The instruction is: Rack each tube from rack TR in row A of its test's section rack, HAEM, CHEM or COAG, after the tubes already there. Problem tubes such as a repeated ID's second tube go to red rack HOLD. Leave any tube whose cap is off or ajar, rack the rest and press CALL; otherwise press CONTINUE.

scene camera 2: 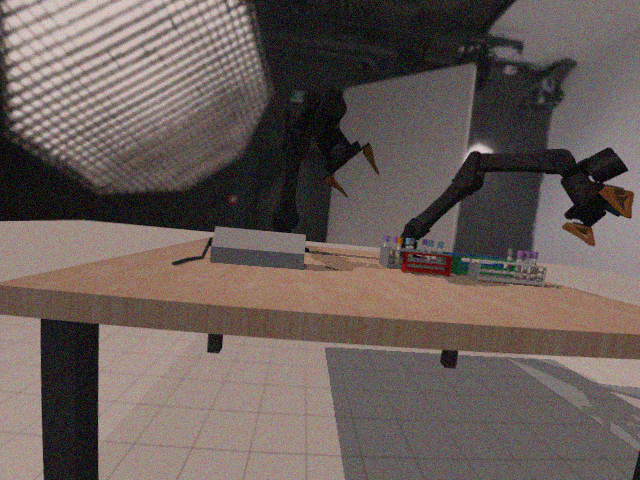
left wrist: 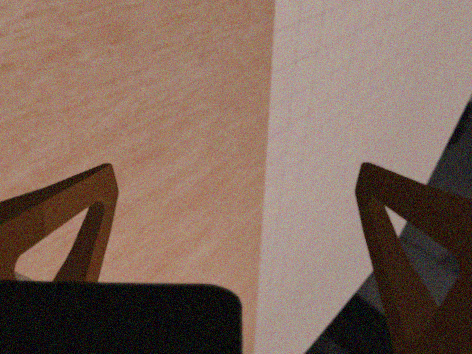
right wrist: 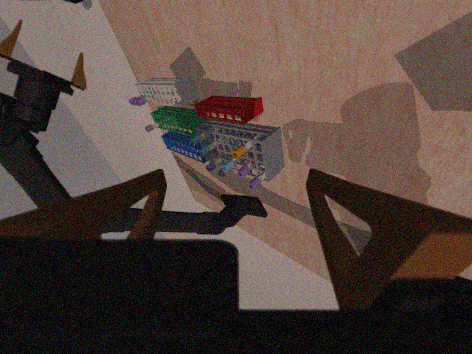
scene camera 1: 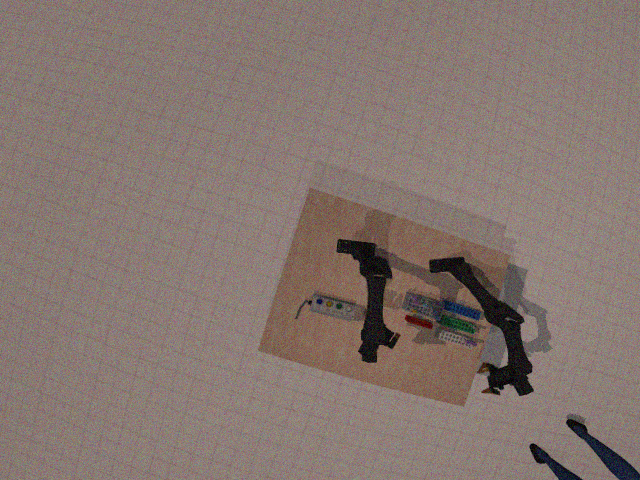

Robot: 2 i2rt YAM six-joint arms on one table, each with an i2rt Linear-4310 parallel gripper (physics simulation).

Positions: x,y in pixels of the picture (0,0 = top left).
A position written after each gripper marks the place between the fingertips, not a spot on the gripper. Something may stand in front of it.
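Left gripper (scene camera 2: pixel 609 232) open, nothing in its grasp. Right gripper (scene camera 2: pixel 363 186) also open, holds nothing.
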